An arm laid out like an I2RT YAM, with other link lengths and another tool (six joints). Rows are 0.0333 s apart.
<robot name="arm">
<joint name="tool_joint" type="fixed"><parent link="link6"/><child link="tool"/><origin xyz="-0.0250 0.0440 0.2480" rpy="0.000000 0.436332 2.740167"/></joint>
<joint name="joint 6" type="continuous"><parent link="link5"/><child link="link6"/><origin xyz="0.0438 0.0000 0.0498" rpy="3.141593 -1.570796 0.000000"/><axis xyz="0 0 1"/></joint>
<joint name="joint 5" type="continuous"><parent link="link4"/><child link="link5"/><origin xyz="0.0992 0.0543 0.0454" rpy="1.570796 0.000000 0.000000"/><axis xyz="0 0 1"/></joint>
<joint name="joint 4" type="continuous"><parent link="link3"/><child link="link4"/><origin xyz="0.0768 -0.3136 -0.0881" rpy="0.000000 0.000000 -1.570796"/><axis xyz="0 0 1"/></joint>
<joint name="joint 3" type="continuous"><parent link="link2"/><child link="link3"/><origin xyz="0.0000 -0.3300 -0.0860" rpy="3.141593 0.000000 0.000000"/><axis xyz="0 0 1"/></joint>
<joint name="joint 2" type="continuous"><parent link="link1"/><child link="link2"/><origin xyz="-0.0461 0.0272 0.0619" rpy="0.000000 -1.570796 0.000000"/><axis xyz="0 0 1"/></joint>
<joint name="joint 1" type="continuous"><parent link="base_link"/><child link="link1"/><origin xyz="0.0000 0.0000 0.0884" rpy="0.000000 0.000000 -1.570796"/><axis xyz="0 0 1"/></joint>
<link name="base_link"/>
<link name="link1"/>
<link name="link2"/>
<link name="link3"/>
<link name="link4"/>
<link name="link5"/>
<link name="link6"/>
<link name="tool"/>
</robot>
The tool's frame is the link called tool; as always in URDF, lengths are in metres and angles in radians. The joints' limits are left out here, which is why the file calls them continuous.
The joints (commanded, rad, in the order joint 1, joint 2, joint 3, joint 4, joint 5, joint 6), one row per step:
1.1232 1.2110 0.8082 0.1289 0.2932 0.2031
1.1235 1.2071 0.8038 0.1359 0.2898 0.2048
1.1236 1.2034 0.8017 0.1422 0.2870 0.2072
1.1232 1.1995 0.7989 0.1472 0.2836 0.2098
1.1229 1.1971 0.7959 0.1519 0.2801 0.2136
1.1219 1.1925 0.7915 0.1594 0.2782 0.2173
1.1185 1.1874 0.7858 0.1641 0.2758 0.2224
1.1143 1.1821 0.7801 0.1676 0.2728 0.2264
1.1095 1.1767 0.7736 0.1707 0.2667 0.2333
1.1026 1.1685 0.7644 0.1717 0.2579 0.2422
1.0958 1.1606 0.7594 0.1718 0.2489 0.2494
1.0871 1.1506 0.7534 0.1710 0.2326 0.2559
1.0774 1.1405 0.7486 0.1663 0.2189 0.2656
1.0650 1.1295 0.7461 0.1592 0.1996 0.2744
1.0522 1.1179 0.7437 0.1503 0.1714 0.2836
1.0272 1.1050 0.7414 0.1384 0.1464 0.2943
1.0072 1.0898 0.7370 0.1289 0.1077 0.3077
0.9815 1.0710 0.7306 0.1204 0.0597 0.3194
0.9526 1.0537 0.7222 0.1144 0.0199 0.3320
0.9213 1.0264 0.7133 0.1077 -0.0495 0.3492
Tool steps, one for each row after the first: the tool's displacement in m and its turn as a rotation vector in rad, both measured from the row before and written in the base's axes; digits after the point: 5 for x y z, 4 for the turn. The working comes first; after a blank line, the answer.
Tool pose at each row, in the base's axes (x y z in m, rotation vector in rad; the steps are taken from these numbers as rounded here):
0.30678 0.53479 0.33798 -1.4543 -1.0064 -1.9600
0.30551 0.53472 0.33989 -1.4473 -1.0002 -1.9603
0.30461 0.53469 0.34308 -1.4398 -0.9918 -1.9617
0.30374 0.53441 0.34538 -1.4340 -0.9845 -1.9618
0.30294 0.53437 0.34660 -1.4302 -0.9776 -1.9602
0.30270 0.53346 0.34921 -1.4248 -0.9671 -1.9625
0.30348 0.53153 0.35016 -1.4245 -0.9568 -1.9636
0.30445 0.52936 0.35070 -1.4249 -0.9483 -1.9644
0.30500 0.52737 0.35065 -1.4259 -0.9380 -1.9614
0.30562 0.52431 0.34954 -1.4295 -0.9268 -1.9557
0.30625 0.52174 0.35080 -1.4294 -0.9153 -1.9520
0.30578 0.51930 0.35211 -1.4259 -0.9059 -1.9437
0.30646 0.51599 0.35292 -1.4283 -0.8934 -1.9358
0.30703 0.51270 0.35486 -1.4281 -0.8819 -1.9257
0.30543 0.51050 0.35648 -1.4242 -0.8734 -1.9074
0.31053 0.50362 0.35779 -1.4326 -0.8565 -1.8994
0.30928 0.49987 0.35992 -1.4282 -0.8422 -1.8763
0.30774 0.49497 0.36301 -1.4189 -0.8283 -1.8517
0.30969 0.48797 0.36484 -1.4175 -0.8097 -1.8358
0.30366 0.48252 0.37187 -1.3938 -0.7909 -1.7998

-0.00127 -0.00007 0.00191 0.0073 -0.0008 0.0030
-0.00090 -0.00003 0.00319 0.0090 -0.0010 0.0023
-0.00087 -0.00028 0.00230 0.0076 0.0000 0.0022
-0.00080 -0.00004 0.00122 0.0066 0.0017 0.0022
-0.00024 -0.00091 0.00261 0.0095 -0.0002 0.0000
0.00078 -0.00193 0.00095 0.0073 0.0023 -0.0022
0.00097 -0.00217 0.00054 0.0057 0.0022 -0.0022
0.00055 -0.00199 -0.00005 0.0070 0.0053 -0.0004
0.00062 -0.00306 -0.00111 0.0066 0.0082 -0.0004
0.00063 -0.00257 0.00126 0.0083 0.0057 0.0004
-0.00047 -0.00244 0.00131 0.0088 0.0066 0.0058
0.00068 -0.00331 0.00081 0.0082 0.0096 0.0015
0.00057 -0.00329 0.00194 0.0089 0.0096 0.0046
-0.00160 -0.00220 0.00162 0.0092 0.0122 0.0127
0.00510 -0.00688 0.00131 0.0083 0.0135 -0.0030
-0.00125 -0.00375 0.00213 0.0139 0.0168 0.0148
-0.00154 -0.00490 0.00309 0.0161 0.0157 0.0186
0.00195 -0.00700 0.00183 0.0147 0.0152 0.0072
-0.00603 -0.00545 0.00703 0.0277 0.0185 0.0330

